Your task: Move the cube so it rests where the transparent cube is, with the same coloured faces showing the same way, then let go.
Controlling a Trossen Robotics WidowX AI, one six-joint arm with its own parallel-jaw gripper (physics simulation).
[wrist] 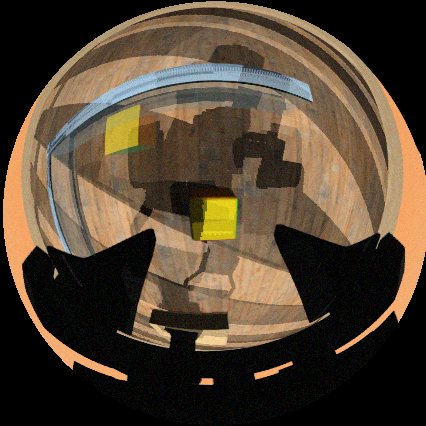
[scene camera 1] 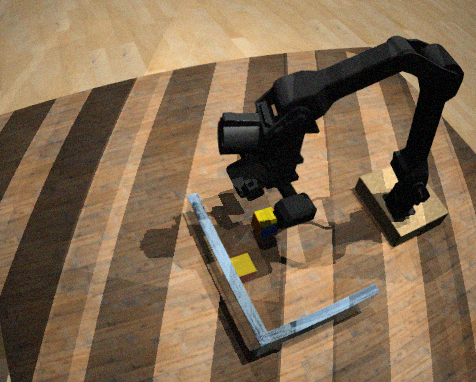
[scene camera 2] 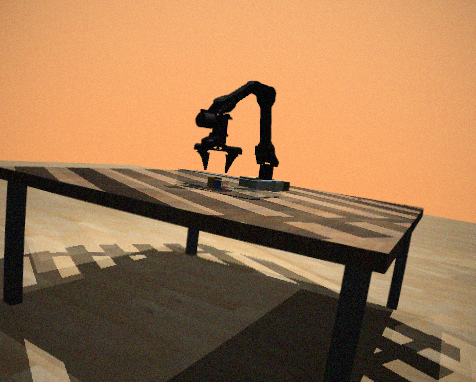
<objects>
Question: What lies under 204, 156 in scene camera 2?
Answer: The gripper.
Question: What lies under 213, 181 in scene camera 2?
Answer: A grey L-shaped rail.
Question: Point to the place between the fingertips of the gripper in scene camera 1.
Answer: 268, 209
</objects>
